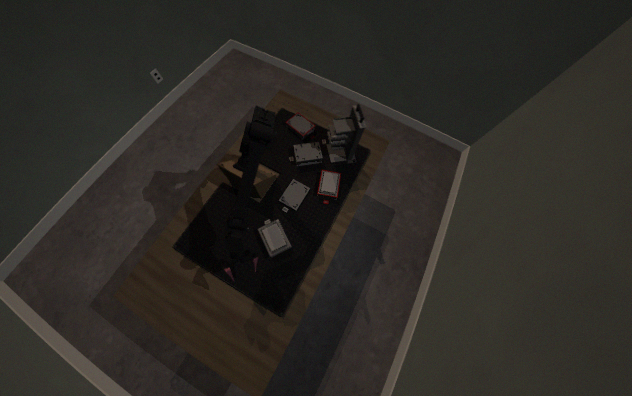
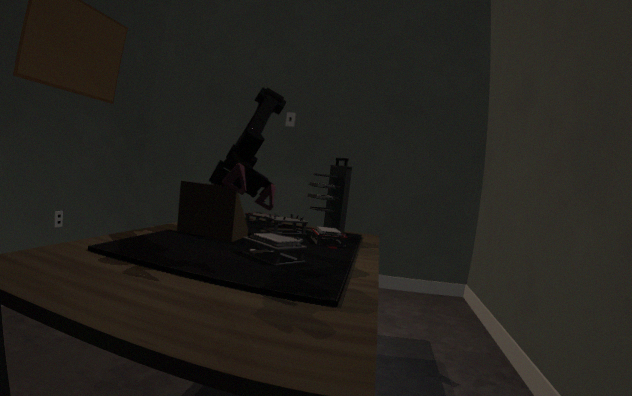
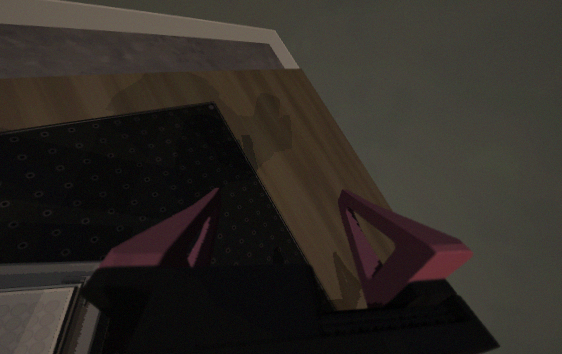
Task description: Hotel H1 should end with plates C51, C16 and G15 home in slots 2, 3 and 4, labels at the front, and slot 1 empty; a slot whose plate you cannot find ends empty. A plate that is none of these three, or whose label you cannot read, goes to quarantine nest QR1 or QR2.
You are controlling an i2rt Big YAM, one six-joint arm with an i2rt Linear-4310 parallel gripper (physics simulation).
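Places are measured from the arm's base along level axes (x ahead, y left, z up), in metres.
Where they show: gripper, fingertip midpoint: (image 1: 244,276) (image 2: 258,201) (image 3: 282,194); arm's base, origin of the base link: (image 2: 209,204).
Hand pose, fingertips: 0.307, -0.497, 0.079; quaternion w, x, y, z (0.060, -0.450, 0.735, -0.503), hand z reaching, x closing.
Each offset is from my fingertips to the centre of the thing, as dx, dy, dz. Level surfaces: height alone.
The hotel @[+0.147, +0.898, -0.002] (image 1: 356,135) (image 2: 338,200) is a grey tower with several stacked shelves at the far end of the black mat; which slots hold plates, and all labels, cannot be read. A pale plate @[+0.014, +0.219, -0.128] (image 1: 274,237) (image 2: 275,240) (image 3: 32,320) lies in a grey nest near the middle of the mat. Another pale plate @[+0.164, +0.638, -0.138] (image 1: 329,183) (image 2: 328,230) lies in a red-rimmed nest. A second red-rimmed nest @[-0.174, +0.962, -0.162] (image 1: 300,125) has a pale surface; whether that is a plate is unclear. My gripper (image 1: 242,269) (image 2: 258,200) (image 3: 282,194) is open and empty, raised above the mat, apart from the plates.
A white nest @[+0.001, +0.499, -0.176] (image 1: 294,194) lies between the plates, and a raised white stand (image 1: 307,153) is near the hotel. A brown angular block (image 1: 266,179) (image 2: 207,210) stands by the arm's base. The black mat @[dz -0.184] (image 1: 295,280) (image 2: 200,257) (image 3: 125,165) lies on the wooden table @[dz -0.198] (image 1: 210,325) (image 2: 225,340) (image 3: 295,155).
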